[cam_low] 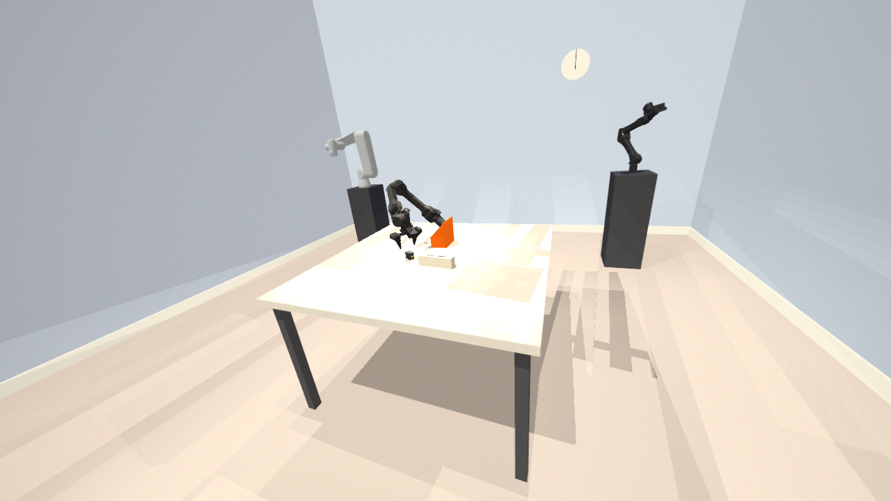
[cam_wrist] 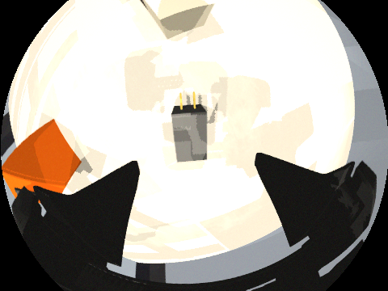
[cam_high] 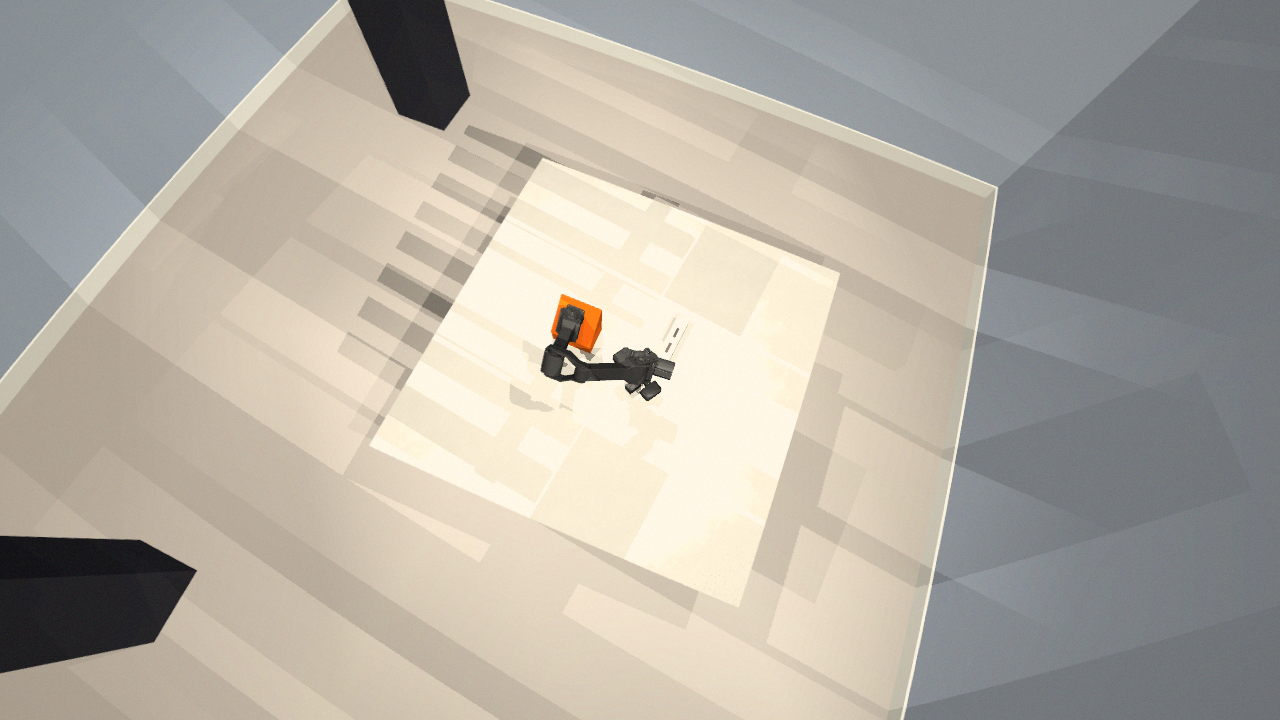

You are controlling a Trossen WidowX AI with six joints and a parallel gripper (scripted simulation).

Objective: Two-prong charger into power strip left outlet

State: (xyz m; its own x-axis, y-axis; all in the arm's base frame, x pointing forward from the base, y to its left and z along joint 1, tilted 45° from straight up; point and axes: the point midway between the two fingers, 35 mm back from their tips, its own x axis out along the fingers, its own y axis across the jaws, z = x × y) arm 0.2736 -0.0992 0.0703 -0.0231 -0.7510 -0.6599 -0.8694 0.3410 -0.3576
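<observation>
My gripper tip is now 1 cm short of the black two-prong charger, 2 cm to the right of it and 5 cm above it.
</observation>
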